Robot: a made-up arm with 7 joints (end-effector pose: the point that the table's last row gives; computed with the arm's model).
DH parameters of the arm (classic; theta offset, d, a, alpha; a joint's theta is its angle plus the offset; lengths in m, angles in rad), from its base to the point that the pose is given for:
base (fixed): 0 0 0 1.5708
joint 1: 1.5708 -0.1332 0 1.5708
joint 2: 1.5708 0 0 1.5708
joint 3: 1.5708 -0.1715 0 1.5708
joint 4: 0 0 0 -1.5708
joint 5: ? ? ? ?
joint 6: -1.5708 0 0 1.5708
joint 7: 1.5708 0 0 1.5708
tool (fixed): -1.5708 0 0 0
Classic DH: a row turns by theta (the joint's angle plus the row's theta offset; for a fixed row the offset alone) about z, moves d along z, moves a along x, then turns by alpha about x.
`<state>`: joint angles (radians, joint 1 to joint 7).
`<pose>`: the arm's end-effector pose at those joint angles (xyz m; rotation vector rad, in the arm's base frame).
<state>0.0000 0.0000 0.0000 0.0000 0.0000 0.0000 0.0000</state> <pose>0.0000 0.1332 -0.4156 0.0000 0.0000 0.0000</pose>
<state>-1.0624 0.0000 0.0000 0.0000 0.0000 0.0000 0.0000</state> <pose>-0.3630 0.1332 -0.2023 0.0000 1.0624 0.0000</pose>
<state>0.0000 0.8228 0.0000 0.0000 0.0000 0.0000 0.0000</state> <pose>0.0000 0.4379 -0.2827 0.8228 0.0000 0.0000</pose>
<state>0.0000 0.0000 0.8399 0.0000 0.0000 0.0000 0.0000</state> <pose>0.0000 0.1332 -0.4156 0.0000 0.0000 0.8399</pose>
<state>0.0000 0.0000 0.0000 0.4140 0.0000 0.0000 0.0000</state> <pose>0.0982 0.1332 -0.3950 0.0000 -0.4140 0.0000</pose>
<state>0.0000 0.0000 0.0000 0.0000 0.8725 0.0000 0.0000</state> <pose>0.0000 0.1332 -0.4156 0.0000 0.0000 0.8725</pose>
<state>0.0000 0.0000 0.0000 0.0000 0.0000 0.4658 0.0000</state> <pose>0.0000 0.1332 -0.4156 0.0000 0.4658 0.0000</pose>
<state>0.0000 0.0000 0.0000 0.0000 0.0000 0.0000 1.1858</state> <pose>0.0000 0.1332 -0.4156 -1.1858 0.0000 0.0000</pose>
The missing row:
joint 5: 0 -0.2441 0 -1.5708
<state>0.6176 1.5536 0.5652 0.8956 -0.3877 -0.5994 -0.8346</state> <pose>0.0753 0.4590 0.1718 -2.3414 1.7430 -0.1114</pose>
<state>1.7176 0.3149 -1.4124 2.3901 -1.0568 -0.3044 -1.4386</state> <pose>0.0401 -0.0254 0.0325 0.6176 1.6948 -0.0702</pose>
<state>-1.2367 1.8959 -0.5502 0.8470 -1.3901 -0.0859 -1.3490</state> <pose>0.0660 0.4794 -0.1421 0.2638 0.7337 2.9853</pose>
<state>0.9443 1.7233 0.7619 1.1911 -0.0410 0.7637 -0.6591</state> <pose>-0.0614 0.3684 0.2469 2.0829 -1.2639 1.7653</pose>
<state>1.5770 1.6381 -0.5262 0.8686 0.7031 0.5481 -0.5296</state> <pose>0.0702 0.4679 0.1616 1.3559 -1.3425 1.2373</pose>
